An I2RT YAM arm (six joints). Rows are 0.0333 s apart.
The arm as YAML. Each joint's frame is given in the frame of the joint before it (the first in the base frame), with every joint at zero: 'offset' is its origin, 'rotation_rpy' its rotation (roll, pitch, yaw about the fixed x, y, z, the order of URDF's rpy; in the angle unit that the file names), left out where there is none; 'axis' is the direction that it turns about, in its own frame. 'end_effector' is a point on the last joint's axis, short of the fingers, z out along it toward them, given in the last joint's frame.
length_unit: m
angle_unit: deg
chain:
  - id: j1
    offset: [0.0, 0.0, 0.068]
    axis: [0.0, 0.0, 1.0]
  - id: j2
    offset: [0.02, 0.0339, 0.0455]
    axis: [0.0, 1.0, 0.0]
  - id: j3
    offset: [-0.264, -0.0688, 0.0]
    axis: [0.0, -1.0, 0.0]
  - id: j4
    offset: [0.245, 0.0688, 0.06]
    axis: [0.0, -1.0, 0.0]
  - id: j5
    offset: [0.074, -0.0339, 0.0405]
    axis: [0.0, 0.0, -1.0]
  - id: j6
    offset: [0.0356, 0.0, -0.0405]
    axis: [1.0, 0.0, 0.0]
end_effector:
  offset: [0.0, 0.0, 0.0]
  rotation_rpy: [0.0, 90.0, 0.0]
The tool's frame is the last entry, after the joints.
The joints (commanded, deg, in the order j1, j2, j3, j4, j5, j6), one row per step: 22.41, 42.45, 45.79, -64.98, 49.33, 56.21; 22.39, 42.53, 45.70, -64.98, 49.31, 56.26; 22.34, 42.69, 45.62, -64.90, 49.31, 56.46; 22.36, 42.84, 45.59, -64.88, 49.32, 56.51; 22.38, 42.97, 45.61, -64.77, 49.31, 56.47; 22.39, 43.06, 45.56, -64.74, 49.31, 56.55; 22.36, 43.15, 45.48, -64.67, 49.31, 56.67; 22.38, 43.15, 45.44, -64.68, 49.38, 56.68; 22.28, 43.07, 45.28, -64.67, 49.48, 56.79; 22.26, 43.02, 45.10, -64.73, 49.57, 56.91; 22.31, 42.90, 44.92, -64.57, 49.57, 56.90; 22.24, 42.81, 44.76, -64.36, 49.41, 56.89; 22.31, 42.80, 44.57, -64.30, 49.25, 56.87; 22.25, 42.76, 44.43, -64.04, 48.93, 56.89; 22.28, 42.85, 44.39, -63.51, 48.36, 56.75; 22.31, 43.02, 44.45, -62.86, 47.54, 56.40; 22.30, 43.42, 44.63, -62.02, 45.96, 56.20; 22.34, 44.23, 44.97, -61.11, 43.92, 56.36; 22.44, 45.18, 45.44, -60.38, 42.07, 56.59; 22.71, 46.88, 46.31, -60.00, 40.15, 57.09
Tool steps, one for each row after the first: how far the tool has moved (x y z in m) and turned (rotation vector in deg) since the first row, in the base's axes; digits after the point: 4 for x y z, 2 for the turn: 0.0002, 0.0001, -0.0006, -0.02, 0.13, -0.04; 0.0007, 0.0002, -0.0012, 0.03, 0.17, -0.20; 0.0012, 0.0004, -0.0016, -0.01, 0.28, -0.22; 0.0017, 0.0006, -0.0016, -0.02, 0.31, -0.17; 0.0019, 0.0008, -0.0020, -0.02, 0.36, -0.21; 0.0022, 0.0008, -0.0025, 0.01, 0.39, -0.31; 0.0022, 0.0008, -0.0026, -0.06, 0.40, -0.32; 0.0020, 0.0005, -0.0033, -0.10, 0.37, -0.53; 0.0017, 0.0003, -0.0041, -0.18, 0.44, -0.66; 0.0016, 0.0003, -0.0047, -0.15, 0.36, -0.61; 0.0016, 0.0003, -0.0052, 0.03, 0.29, -0.60; 0.0016, 0.0005, -0.0062, 0.10, 0.46, -0.44; 0.0019, 0.0006, -0.0068, 0.44, 0.41, -0.37; 0.0028, 0.0013, -0.0069, 0.98, 0.32, 0.02; 0.0042, 0.0023, -0.0067, 1.64, 0.30, 0.64; 0.0066, 0.0040, -0.0064, 3.04, 0.36, 1.52; 0.0101, 0.0065, -0.0061, 4.95, 0.55, 2.46; 0.0138, 0.0092, -0.0055, 6.67, 0.81, 3.33; 0.0190, 0.0130, -0.0047, 8.35, 1.64, 4.19
